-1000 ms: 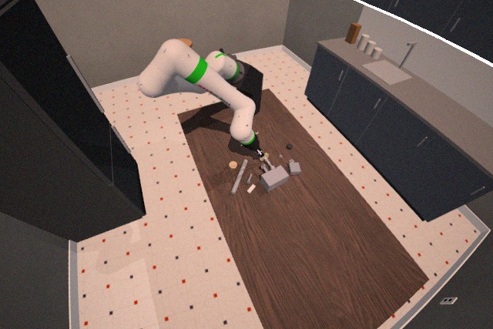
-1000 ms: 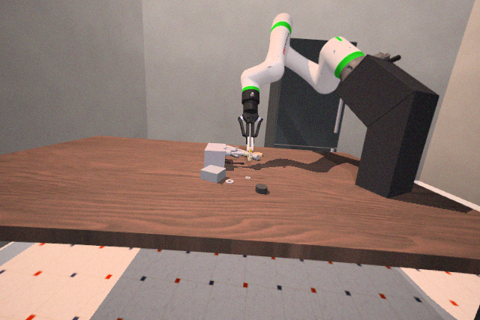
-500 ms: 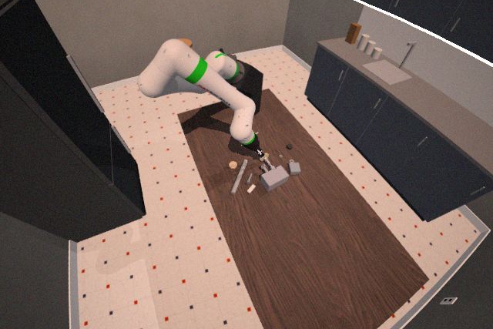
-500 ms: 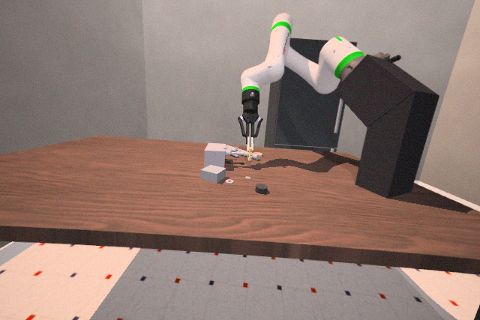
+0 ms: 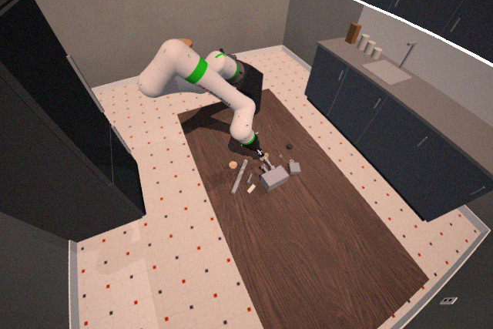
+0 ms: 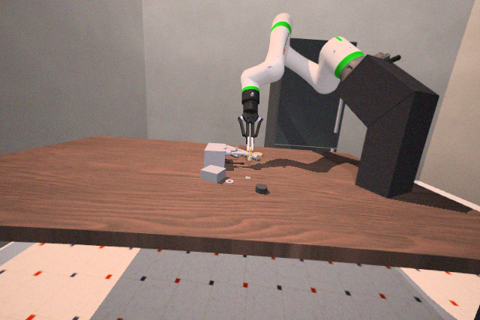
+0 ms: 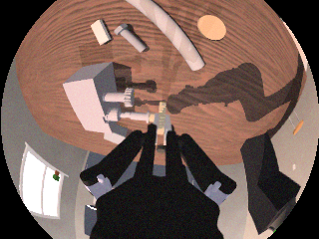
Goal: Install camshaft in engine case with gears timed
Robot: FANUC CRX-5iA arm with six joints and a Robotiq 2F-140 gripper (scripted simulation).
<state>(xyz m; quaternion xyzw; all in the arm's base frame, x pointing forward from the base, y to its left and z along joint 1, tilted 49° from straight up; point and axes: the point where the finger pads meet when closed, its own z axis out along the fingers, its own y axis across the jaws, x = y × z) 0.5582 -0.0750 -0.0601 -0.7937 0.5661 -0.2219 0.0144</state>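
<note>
Now: the crank gear 6 cm ahead of my hand, 2 cm to the right of it and 4 cm below it. Also, from my hand: small bolt: 9 cm ahead, 13 cm to the right, 9 cm below; long grey rod: 4 cm ahead, 18 cm to the right, 9 cm below; tan disc: 6 cm behind, 18 cm to the right, 10 cm below.
</note>
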